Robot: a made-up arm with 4 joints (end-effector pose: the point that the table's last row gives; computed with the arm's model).
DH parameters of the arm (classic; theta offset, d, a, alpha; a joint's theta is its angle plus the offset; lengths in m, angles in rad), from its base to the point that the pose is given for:
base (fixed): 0 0.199 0 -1.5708
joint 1: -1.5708 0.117 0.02 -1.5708
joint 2: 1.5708 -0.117 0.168 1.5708
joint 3: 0 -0.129 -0.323 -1.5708
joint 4: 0 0.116 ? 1.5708
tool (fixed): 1.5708 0.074 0 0
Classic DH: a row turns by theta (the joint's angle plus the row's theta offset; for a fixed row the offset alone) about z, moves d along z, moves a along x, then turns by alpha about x.
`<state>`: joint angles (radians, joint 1 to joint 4).
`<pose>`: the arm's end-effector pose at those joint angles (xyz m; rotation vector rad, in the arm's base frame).
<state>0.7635 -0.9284 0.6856 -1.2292</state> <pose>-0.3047 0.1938 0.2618 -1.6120 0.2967 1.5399</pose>
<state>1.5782 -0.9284 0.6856 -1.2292</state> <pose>-0.1634 0.1938 0.4638 -0.9042 0.7263 2.1333</pose>
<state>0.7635 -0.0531 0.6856 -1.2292</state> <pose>-0.2179 0.3085 0.3525 -0.9079 0.2346 1.0181</pose>
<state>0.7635 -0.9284 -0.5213 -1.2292</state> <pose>0.0615 0.1360 0.0181 -2.2299 0.5186 0.2036</pose>
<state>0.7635 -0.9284 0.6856 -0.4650</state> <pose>-0.2384 0.1720 0.2680 -1.0006 0.7767 1.2052</pose>
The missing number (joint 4, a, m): 0.058
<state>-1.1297 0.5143 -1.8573 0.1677</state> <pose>0.2296 -0.1562 0.1938 1.3995 -0.4390 -1.3230</pose>
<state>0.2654 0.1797 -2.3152 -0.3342</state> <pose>-0.0074 -0.3201 0.0973 -0.3802 0.7292 -2.2463</pose>
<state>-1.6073 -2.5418 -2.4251 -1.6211</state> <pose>-0.3916 0.5252 0.2428 -0.9824 0.4149 2.0131</pose>
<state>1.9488 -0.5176 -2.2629 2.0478</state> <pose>0.0368 -0.3702 0.1547 -0.0982 -0.4849 -0.8061</pose>
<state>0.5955 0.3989 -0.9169 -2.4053</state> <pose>0.1694 0.1666 -0.0563 -1.9449 1.4587 0.3938</pose>
